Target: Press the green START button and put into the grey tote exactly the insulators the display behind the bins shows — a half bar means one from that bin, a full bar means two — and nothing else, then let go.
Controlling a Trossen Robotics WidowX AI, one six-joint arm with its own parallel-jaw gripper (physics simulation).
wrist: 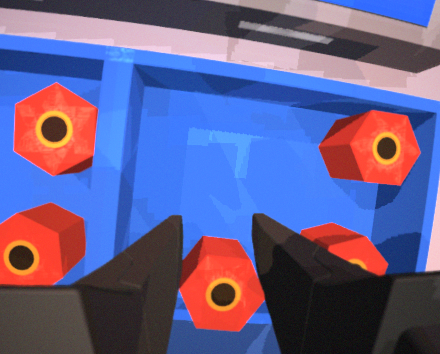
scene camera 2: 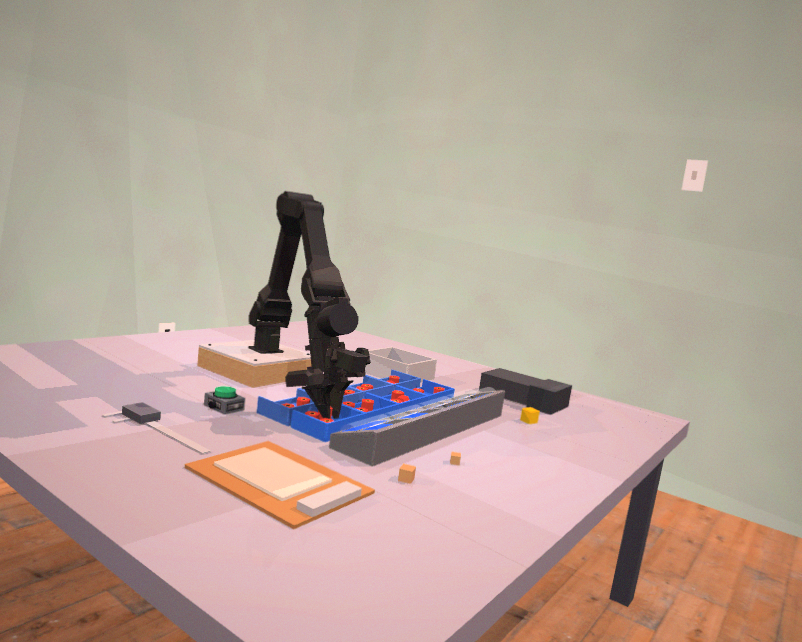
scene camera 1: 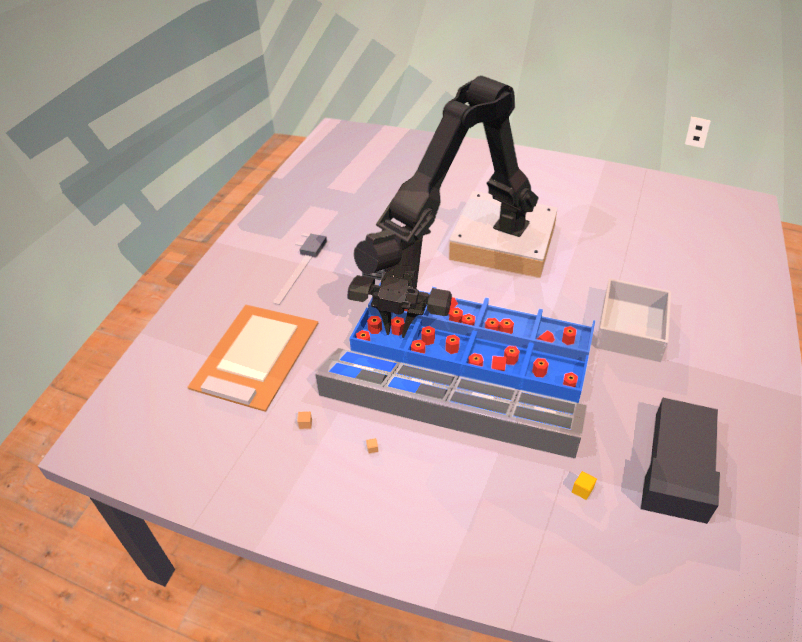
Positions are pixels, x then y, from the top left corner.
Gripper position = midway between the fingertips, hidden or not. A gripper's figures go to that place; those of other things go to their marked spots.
My gripper [scene camera 2: 331,419] is 1.20 m from the lens. A grey tote [scene camera 2: 383,360] is 1.57 m from the lens.
